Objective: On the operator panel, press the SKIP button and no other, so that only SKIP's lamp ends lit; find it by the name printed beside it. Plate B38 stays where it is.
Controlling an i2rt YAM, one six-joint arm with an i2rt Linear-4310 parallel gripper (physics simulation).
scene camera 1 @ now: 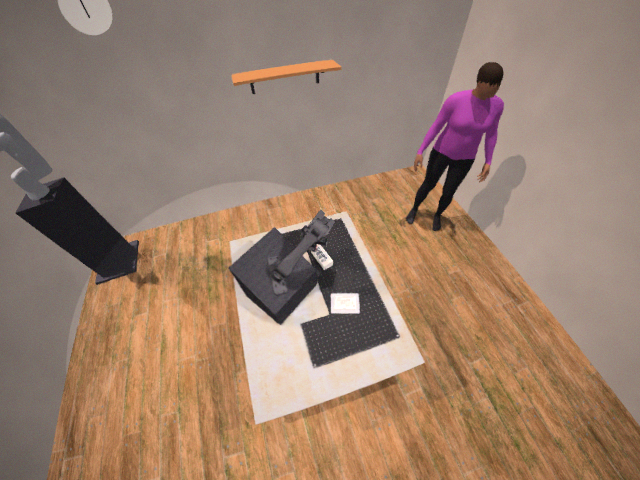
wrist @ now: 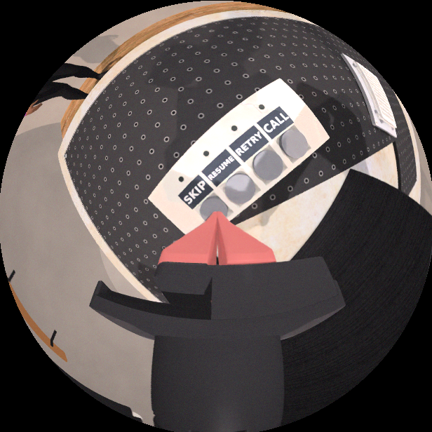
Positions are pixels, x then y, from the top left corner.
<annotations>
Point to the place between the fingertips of my gripper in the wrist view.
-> At 216,217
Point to an operator panel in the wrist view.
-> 228,147
</annotations>
